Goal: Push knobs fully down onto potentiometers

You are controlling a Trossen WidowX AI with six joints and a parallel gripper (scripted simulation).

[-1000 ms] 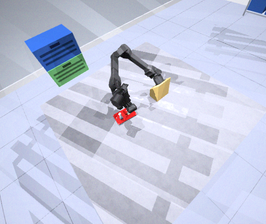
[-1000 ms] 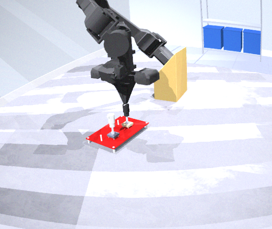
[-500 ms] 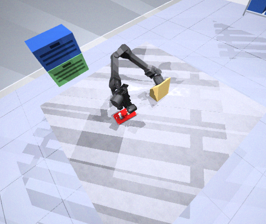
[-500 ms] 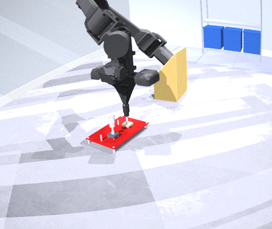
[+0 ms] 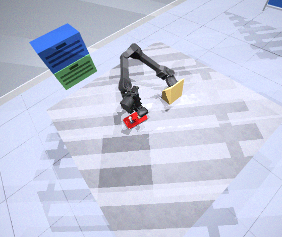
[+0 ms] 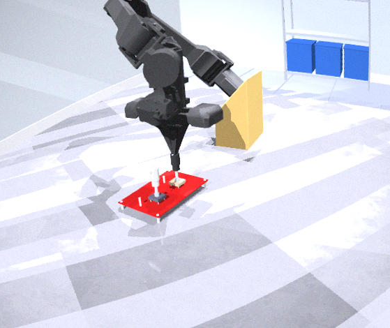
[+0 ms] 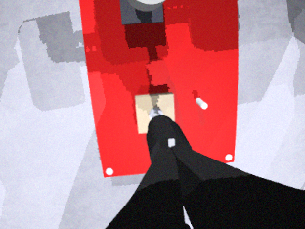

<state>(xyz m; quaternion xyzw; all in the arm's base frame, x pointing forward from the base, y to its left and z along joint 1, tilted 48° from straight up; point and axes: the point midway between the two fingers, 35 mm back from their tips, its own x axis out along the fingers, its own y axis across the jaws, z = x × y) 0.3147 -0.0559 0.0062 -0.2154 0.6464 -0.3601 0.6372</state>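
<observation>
Right now the potentiometer is 3 cm below my gripper tip.
</observation>
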